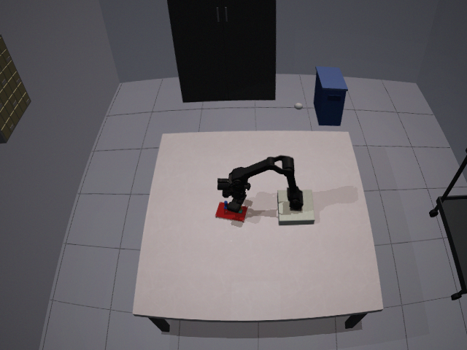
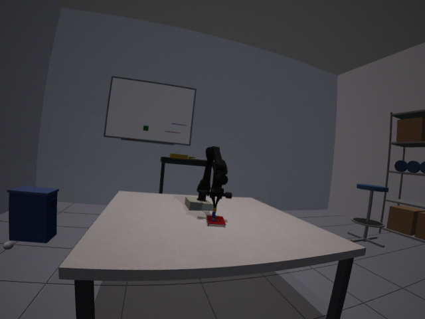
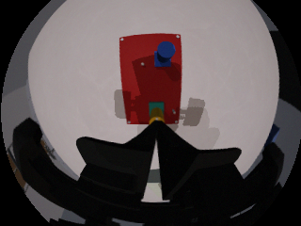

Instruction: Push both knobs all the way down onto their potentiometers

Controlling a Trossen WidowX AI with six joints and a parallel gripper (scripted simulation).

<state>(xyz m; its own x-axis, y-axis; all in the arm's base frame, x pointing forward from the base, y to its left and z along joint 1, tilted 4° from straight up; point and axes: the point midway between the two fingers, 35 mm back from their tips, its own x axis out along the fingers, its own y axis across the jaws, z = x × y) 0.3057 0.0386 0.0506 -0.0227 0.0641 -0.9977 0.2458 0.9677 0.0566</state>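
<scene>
My gripper tip is 1 cm above the yellow knob. From my gripper tip the other things lie so: blue knob: 8 cm ahead, 2 cm to the right, 2 cm below.
</scene>
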